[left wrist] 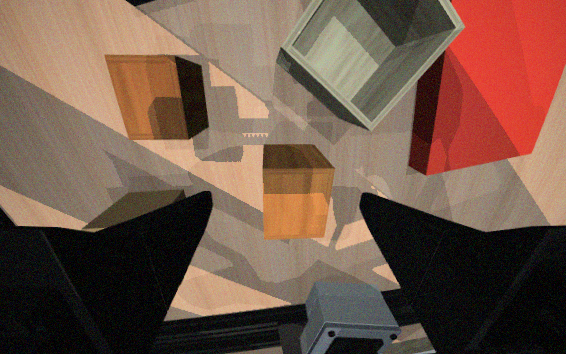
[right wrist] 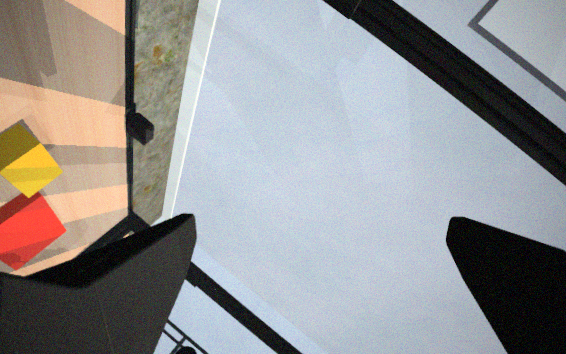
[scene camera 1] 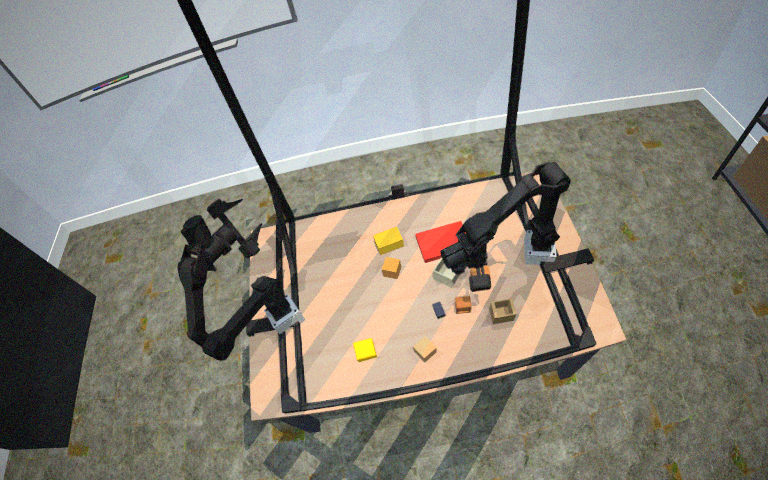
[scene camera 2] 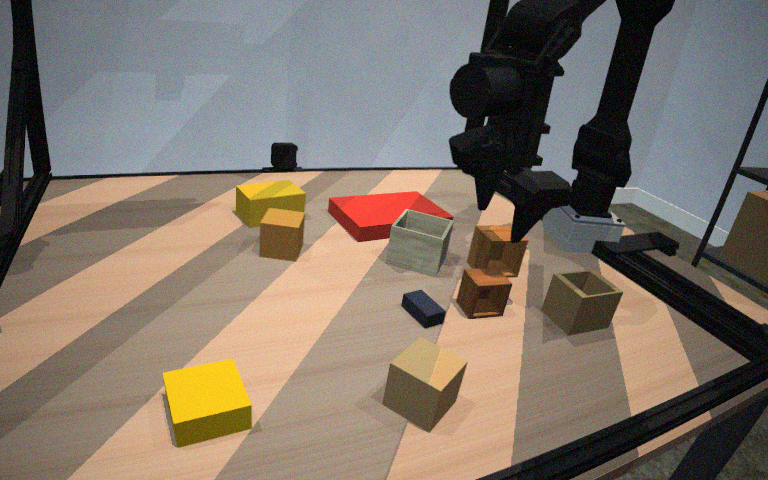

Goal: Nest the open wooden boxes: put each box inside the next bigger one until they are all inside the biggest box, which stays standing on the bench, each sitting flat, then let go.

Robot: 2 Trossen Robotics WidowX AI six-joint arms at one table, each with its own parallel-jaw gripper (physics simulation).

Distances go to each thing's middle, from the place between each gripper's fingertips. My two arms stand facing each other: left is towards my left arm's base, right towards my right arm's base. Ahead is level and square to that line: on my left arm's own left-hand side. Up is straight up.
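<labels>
Measured from my left hand: pale box (scene camera 2: 418, 242), 60 mm behind, 80 mm to the right of it, 50 mm below; small dark blue block (scene camera 2: 418, 304), 60 mm ahead of it, 140 mm to the right of it, 70 mm below; red slab (scene camera 2: 366, 217), 190 mm behind, 60 mm to the right of it, 60 mm below. As for the dark brown box (scene camera 2: 483, 293), my left gripper is 70 mm short of it, 60 mm to the left of it and 50 mm above it.
Measured from my right hand: pale box, 16 cm ahead of it, 54 cm to the left of it, 34 cm below; small dark blue block, 28 cm ahead of it, 47 cm to the left of it, 36 cm below; red slab, 4 cm ahead of it, 56 cm to the left of it, 36 cm below; orange cube (scene camera 2: 281, 231), a good way ahead of it, far to the left of it and far below it.
</labels>
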